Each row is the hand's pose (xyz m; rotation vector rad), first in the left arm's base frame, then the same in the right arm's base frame.
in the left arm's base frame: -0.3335 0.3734 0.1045 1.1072 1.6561 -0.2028
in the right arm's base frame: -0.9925 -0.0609 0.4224 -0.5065 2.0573 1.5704
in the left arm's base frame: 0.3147 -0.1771 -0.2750 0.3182 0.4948 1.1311
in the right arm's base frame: -0.8739 0.8445 0.2394 -0.2468 -0.2911 -3.0368
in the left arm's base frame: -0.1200 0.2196 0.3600 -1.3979 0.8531 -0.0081
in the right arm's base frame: -0.8303 0.1135 0.7013 -1.1157 -0.7648 1.5242
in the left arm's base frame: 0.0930 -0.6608 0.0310 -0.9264 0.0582 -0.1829
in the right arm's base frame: -0.2662 0.7844 0.3008 -0.0752 -0.7794 1.5364
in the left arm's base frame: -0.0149 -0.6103 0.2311 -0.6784 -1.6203 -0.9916
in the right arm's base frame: -0.1975 0.6121 0.4416 1.2242 -1.1119 0.0907
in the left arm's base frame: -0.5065 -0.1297 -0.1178 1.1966 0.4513 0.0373
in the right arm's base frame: -0.5877 0.0836 0.0380 0.8661 1.4679 1.9522
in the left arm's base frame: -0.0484 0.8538 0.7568 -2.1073 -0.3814 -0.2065
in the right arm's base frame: -1.2479 -0.2265 1.2254 -0.4901 -1.8404 0.6847
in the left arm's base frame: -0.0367 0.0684 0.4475 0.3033 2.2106 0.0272
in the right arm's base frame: -0.6929 0.2260 0.7784 -1.5317 1.5454 1.6356
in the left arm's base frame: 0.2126 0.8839 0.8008 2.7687 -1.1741 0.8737
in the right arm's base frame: -1.3416 -0.0325 1.3820 -1.8896 -1.1183 -0.1821
